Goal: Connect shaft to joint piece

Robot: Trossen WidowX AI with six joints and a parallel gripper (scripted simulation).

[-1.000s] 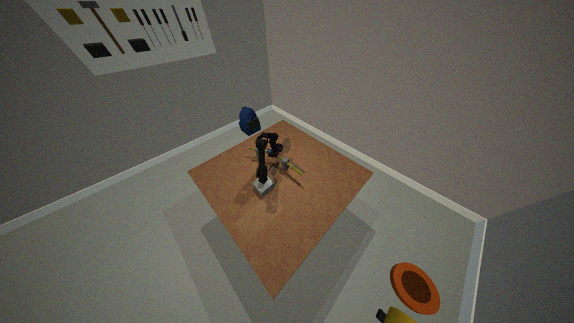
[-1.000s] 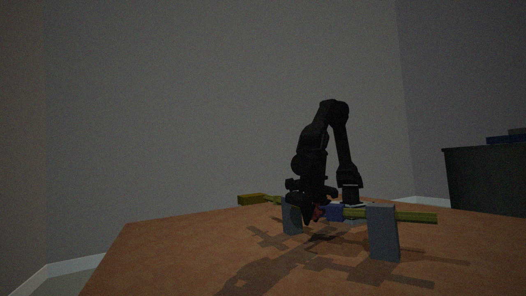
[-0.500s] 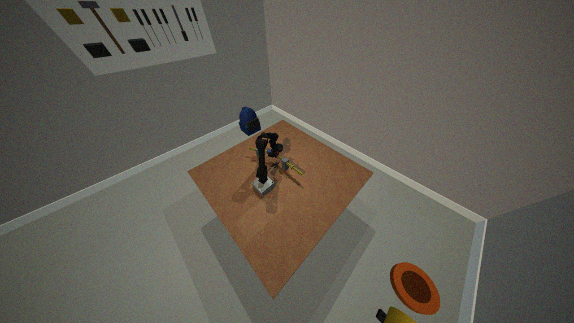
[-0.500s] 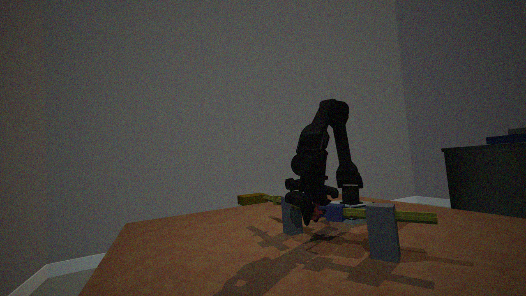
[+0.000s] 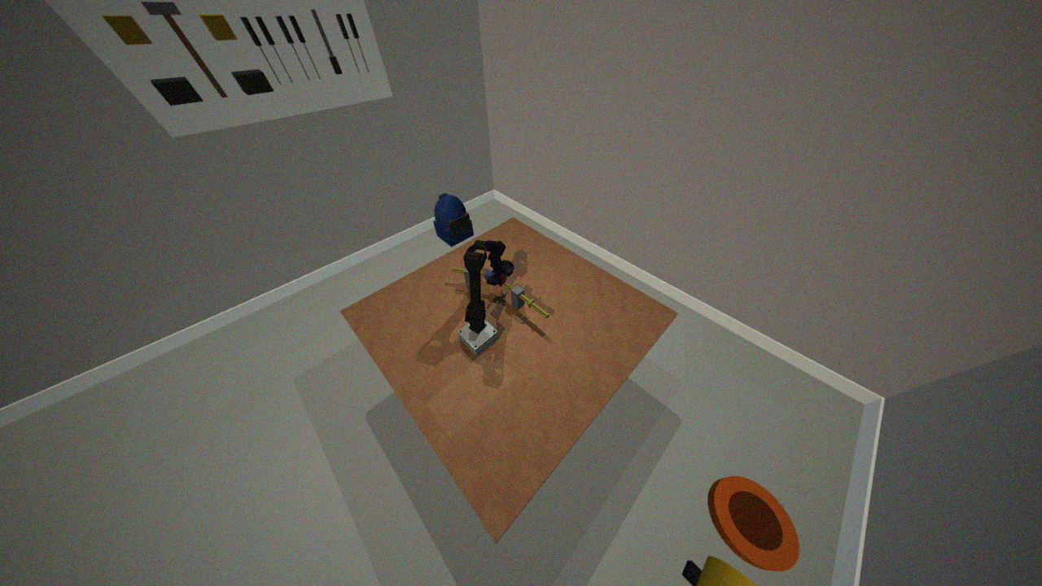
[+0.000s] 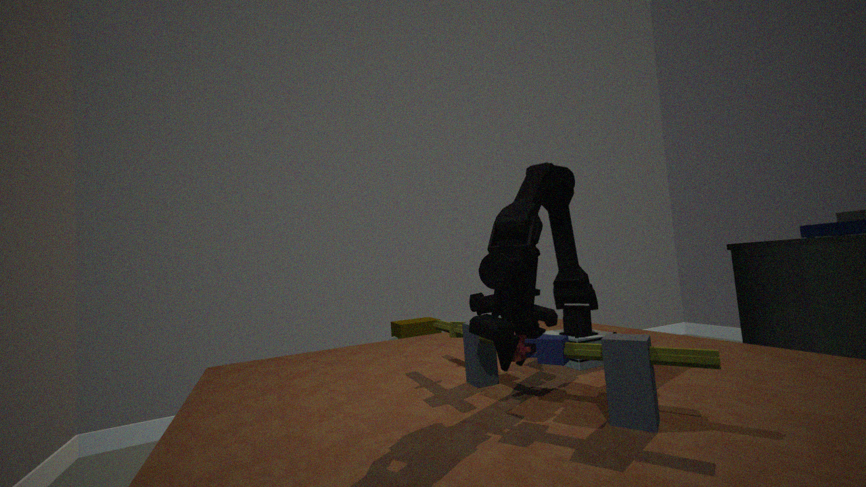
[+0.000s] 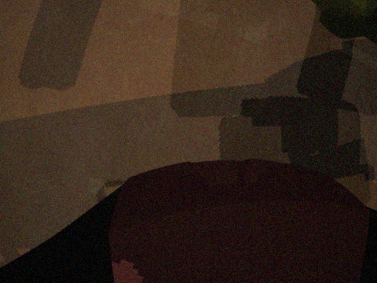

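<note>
My gripper tip is 1 cm to the right of the red piece and 4 cm below it.
</note>
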